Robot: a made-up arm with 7 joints. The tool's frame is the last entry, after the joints.
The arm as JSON. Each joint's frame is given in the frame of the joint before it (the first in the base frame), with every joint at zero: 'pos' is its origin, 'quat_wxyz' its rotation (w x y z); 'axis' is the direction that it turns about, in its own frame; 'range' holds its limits. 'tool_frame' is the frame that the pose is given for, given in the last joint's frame.
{
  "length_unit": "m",
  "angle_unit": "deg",
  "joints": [
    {
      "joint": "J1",
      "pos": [
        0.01,
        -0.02,
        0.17
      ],
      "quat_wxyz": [
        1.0,
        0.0,
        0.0,
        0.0
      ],
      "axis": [
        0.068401,
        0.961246,
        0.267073
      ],
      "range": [
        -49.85,
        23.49
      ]
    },
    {
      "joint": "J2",
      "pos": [
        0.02,
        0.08,
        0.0
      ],
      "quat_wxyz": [
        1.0,
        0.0,
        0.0,
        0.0
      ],
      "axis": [
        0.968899,
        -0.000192,
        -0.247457
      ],
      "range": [
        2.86,
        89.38
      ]
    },
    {
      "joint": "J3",
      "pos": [
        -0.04,
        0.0,
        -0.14
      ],
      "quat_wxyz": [
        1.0,
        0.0,
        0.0,
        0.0
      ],
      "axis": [
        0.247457,
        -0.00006,
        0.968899
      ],
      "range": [
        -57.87,
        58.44
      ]
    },
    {
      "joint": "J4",
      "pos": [
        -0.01,
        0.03,
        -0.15
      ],
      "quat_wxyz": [
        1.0,
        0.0,
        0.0,
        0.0
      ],
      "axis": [
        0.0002,
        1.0,
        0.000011
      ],
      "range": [
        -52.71,
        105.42
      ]
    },
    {
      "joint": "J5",
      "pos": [
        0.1,
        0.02,
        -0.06
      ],
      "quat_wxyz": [
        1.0,
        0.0,
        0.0,
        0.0
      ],
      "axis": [
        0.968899,
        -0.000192,
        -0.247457
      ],
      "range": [
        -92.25,
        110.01
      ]
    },
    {
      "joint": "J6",
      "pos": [
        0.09,
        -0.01,
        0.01
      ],
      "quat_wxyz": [
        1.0,
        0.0,
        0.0,
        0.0
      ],
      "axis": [
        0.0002,
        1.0,
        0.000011
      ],
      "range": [
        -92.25,
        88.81
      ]
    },
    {
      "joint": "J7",
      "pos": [
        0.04,
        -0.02,
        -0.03
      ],
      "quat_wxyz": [
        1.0,
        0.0,
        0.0,
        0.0
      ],
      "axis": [
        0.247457,
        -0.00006,
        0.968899
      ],
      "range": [
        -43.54,
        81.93
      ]
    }
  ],
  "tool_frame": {
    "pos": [
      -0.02,
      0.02,
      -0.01
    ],
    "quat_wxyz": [
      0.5,
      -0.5,
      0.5,
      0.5
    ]
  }
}
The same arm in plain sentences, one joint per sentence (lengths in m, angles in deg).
The arm has seven revolute joints in a row. What follows holds with every joint at zero, and every direction is one of the base frame's. The first joint is mounted 0.01 m along +x and 0.02 m along -y and 0.17 m along +z from the base frame's origin and rotates about the direction (0.068403, 0.961235, 0.26711), from -49.85 to 23.49 deg. The second joint is mounted 0.02 m along +x and 0.08 m along +y from the first joint and rotates about the direction (0.968889, -0.0002, -0.247497), from 2.86 to 89.38 deg. The third joint is mounted 0.04 m along -x and 0.14 m along -z from the second joint and rotates about the direction (0.247497, -0.0001, 0.968889), from -57.87 to 58.44 deg. The fourth joint is mounted 0.01 m along -x and 0.03 m along +y and 0.15 m along -z from the third joint and rotates about the direction (0.0002, 1, 0), from -52.71 to 105.42 deg. The fifth joint is mounted 0.1 m along +x and 0.02 m along +y and 0.06 m along -z from the fourth joint and rotates about the direction (0.968889, -0.0002, -0.247497), from -92.25 to 110.01 deg. The sixth joint is mounted 0.09 m along +x and 0.01 m along -y and 0.01 m along +z from the fifth joint and rotates about the direction (0.0002, 1, 0), from -92.25 to 88.81 deg. The seventh joint is mounted 0.04 m along +x and 0.02 m along -y and 0.03 m along -z from the sixth joint and rotates about the direction (0.247497, -0.0001, 0.968889), from -43.54 to 81.93 deg. The tool frame, which is the frame that the pose is given for, is mounted 0.02 m along -x and 0.02 m along +y and 0.01 m along -z from the seventh joint; its axes are the base frame's turned by roll -90, pitch 90 and yaw 0 deg (as in URDF: about the fixed x, then y, then z).
